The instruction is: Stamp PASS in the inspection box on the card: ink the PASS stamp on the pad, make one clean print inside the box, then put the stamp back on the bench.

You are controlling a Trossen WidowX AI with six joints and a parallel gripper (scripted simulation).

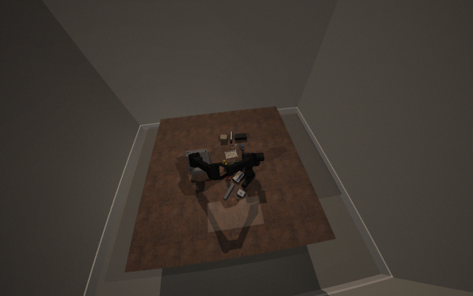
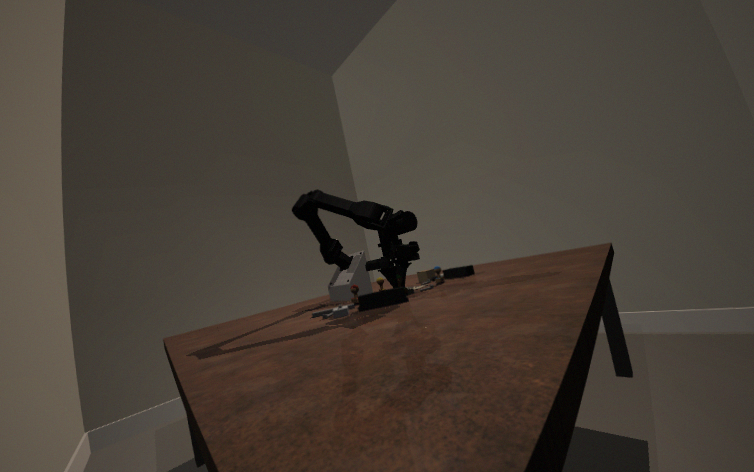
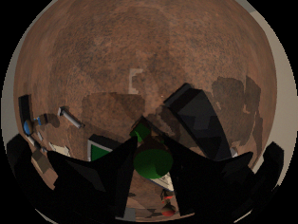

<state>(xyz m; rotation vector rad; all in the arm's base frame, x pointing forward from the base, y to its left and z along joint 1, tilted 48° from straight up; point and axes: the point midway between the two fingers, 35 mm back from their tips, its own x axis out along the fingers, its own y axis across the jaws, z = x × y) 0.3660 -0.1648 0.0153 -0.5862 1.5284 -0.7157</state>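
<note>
My gripper tip is 60 mm past the green ink pad, 70 mm to the right of it and 30 mm above it. The rest, counted from my gripper tip: long black block (10 mm behind, 70 mm to the right, 20 mm below); blue-and-white box (80 mm behind, 30 mm to the right, 20 mm below); green-knobbed stamp (right at my gripper tip).
</note>
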